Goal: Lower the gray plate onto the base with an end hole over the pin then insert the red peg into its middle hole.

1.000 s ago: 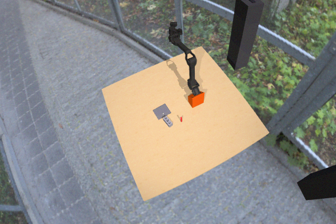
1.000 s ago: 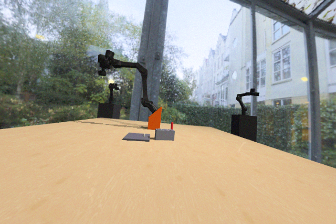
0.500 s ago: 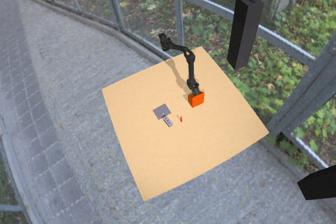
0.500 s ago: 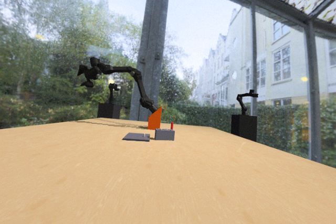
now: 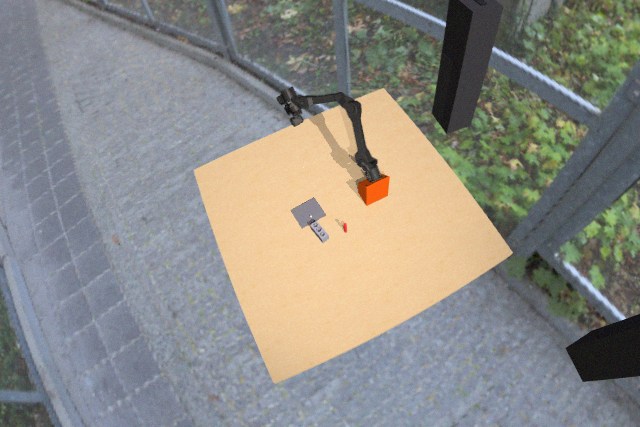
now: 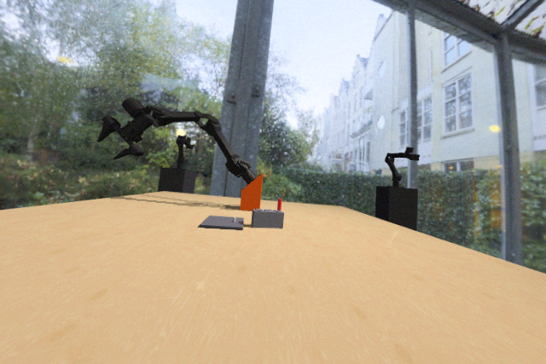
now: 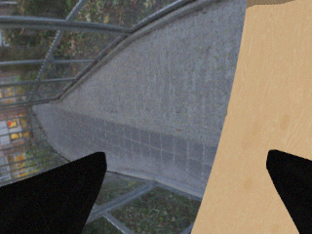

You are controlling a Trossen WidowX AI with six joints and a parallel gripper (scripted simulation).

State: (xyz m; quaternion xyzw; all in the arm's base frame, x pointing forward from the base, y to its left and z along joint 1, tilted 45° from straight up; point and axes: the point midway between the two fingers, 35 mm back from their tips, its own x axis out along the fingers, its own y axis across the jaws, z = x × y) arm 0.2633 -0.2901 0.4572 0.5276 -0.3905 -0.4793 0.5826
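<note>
Right now the gray plate is 60 mm ahead of my gripper tip, 660 mm to the left of it and 170 mm below it. From my gripper tip the other things lie so: dark flat base 70 mm ahead, 540 mm to the left, 200 mm below; red peg 60 mm behind, 690 mm to the left, 170 mm below.
</note>
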